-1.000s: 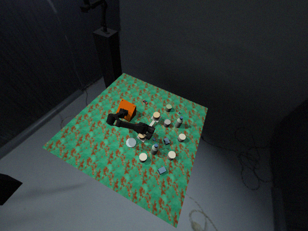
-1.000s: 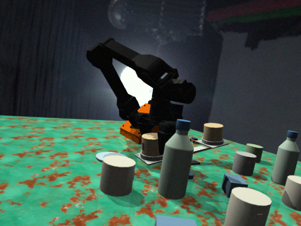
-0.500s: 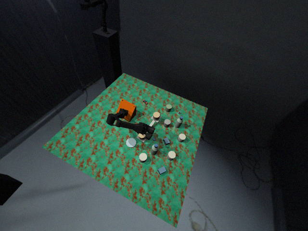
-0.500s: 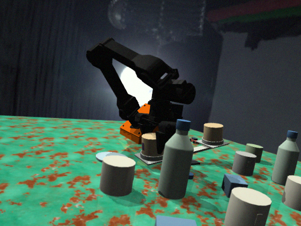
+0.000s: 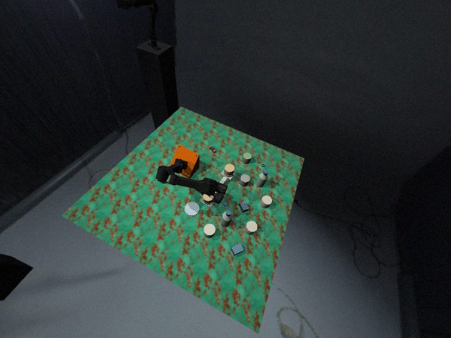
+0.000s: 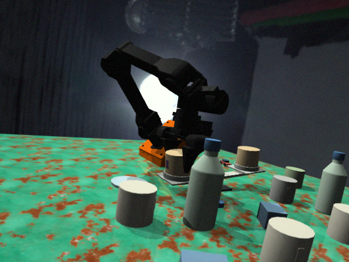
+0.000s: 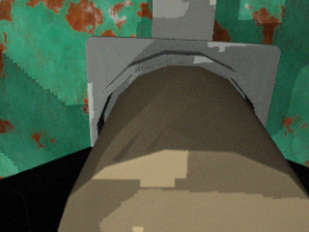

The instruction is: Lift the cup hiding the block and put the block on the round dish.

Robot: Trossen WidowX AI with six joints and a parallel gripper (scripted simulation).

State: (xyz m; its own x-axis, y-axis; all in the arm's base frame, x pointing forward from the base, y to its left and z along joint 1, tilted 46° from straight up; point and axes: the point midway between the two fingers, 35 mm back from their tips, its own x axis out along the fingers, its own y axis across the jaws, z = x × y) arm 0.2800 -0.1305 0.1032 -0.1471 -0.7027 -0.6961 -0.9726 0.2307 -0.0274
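The round pale dish is 8 cm behind my gripper tip, 9 cm to the right of it and 6 cm below it. The rest, counted from my gripper tip: small blue disc (12 cm ahead, 3 cm to the left, 5 cm below); then tiny red toy car (16 cm behind, 46 cm to the left, 5 cm below); then small grey block (1 cm below).
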